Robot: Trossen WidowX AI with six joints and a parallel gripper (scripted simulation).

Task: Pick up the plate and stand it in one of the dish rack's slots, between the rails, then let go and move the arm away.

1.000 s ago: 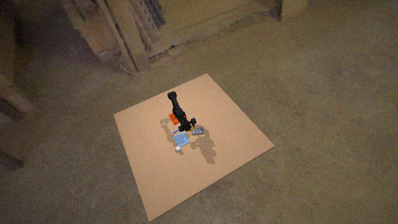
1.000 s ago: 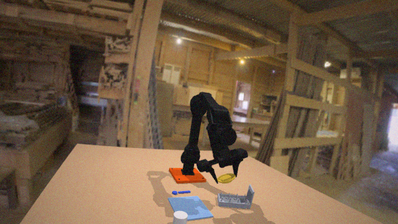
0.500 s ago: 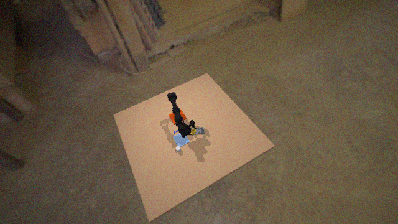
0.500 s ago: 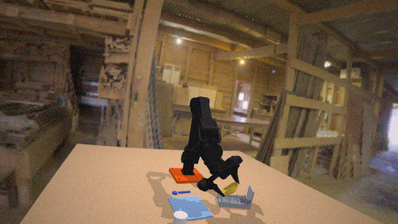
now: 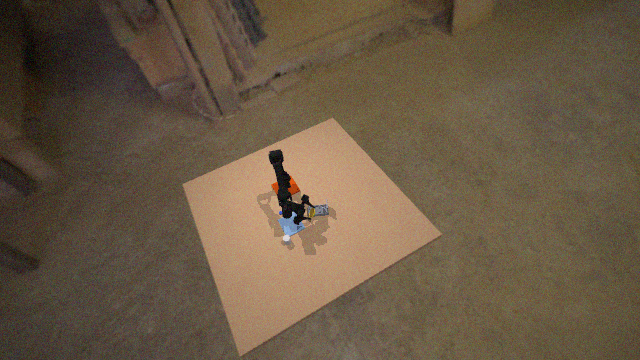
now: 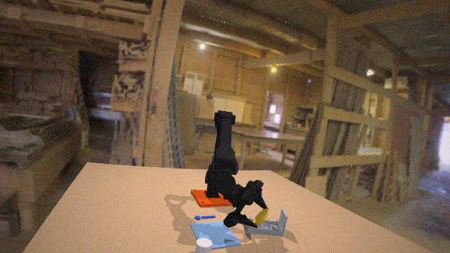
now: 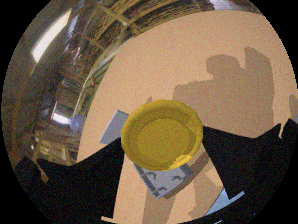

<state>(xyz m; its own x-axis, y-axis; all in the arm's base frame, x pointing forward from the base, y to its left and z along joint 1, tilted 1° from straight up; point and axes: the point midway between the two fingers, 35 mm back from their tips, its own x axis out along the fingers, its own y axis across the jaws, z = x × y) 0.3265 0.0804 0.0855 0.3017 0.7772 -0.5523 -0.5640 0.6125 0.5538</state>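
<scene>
My gripper tip is now 5 cm past the grey dish rack, 4 cm to the right of it and 5 cm above it. From my gripper tip the other things lie so: light blue mat 2 cm behind, 15 cm to the right, 8 cm below; then white cup 9 cm ahead, 20 cm to the right, 5 cm below; then yellow plate 1 cm to the right.
</scene>
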